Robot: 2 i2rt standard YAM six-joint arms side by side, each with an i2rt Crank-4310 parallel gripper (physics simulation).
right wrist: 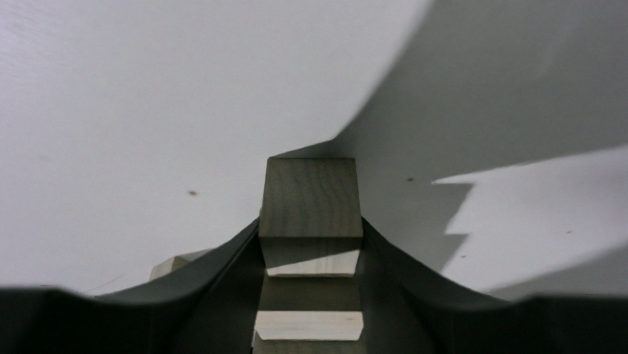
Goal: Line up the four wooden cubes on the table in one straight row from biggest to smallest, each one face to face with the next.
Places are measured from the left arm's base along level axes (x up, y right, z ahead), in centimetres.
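Pixels of known places: right gripper, fingertip midpoint: (311, 219).
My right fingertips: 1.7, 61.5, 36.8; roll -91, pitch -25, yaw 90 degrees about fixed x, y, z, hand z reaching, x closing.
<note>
Ahead of a thing's pixels: the offset from my right fingertips to its top centre, as dx, dy, dz. "spot": to the spot under its first point. Level surfaces: height alone.
My right gripper (311, 219) is shut on a wooden cube, low in the middle of the right wrist view. The held cube @(+2.1, -0.2, +0.4) (311, 199) shows a dark grained face and a narrower, partly lit face below it. A second cube @(+3.6, +1.6, -3.8) (309, 325) shows directly below it in the view, in line with it, with a dark face and a pale strip. Part of another dark wooden face @(spot: +3.9, +2.8, -6.1) (310, 347) shows at the bottom edge. Whether these touch is hard to tell. A pale corner of a wooden cube @(+1.3, -4.4, -12.5) (165, 268) shows at the lower left, mostly hidden by a finger. My left gripper does not show.
The white table @(dx -1.7) (150, 100) has a few small brown specks. Broad shadows lie over it to the upper right and right of the held cube. The dark gripper fingers cover much of the bottom of the view.
</note>
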